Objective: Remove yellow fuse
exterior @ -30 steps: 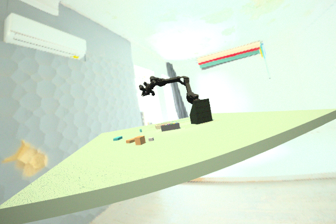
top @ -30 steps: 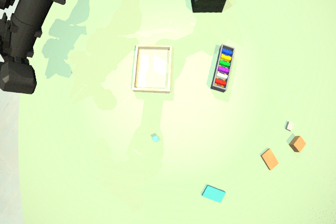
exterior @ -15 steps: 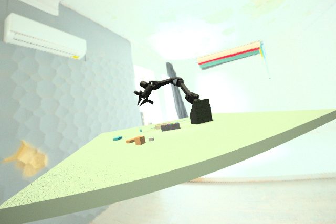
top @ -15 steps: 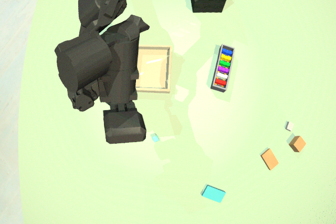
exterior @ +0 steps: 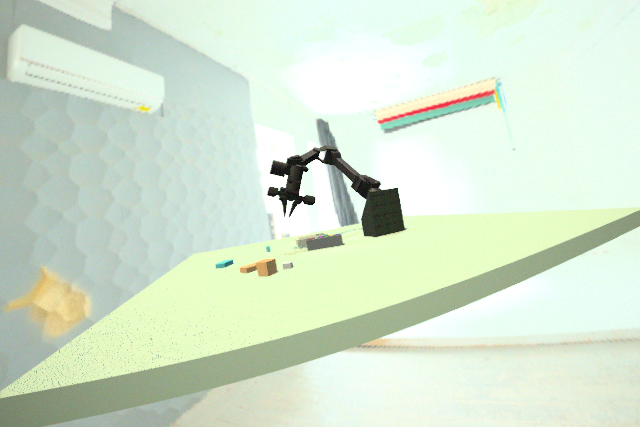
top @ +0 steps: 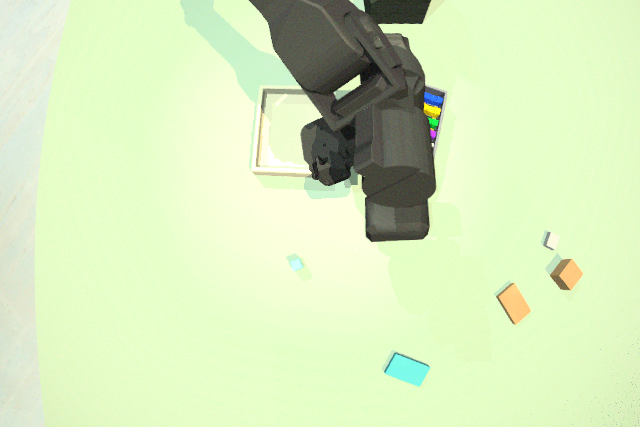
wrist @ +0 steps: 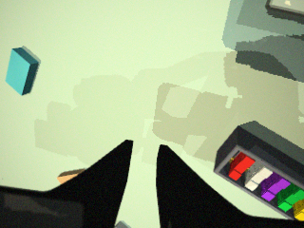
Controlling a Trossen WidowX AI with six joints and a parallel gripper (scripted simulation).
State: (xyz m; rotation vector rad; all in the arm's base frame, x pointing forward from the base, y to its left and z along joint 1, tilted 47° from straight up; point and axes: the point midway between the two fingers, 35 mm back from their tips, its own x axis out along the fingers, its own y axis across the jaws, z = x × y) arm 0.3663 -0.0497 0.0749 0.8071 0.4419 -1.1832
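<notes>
My gripper tip is now 130 mm past the yellow fuse, 90 mm to the right of it and 110 mm above it. Also, from my gripper tip: cream tray (130 mm behind, 120 mm to the right, 130 mm below); then cyan cube (70 mm ahead, 130 mm to the right, 120 mm below); then cyan slab (250 mm ahead, 20 mm to the left, 120 mm below).
</notes>
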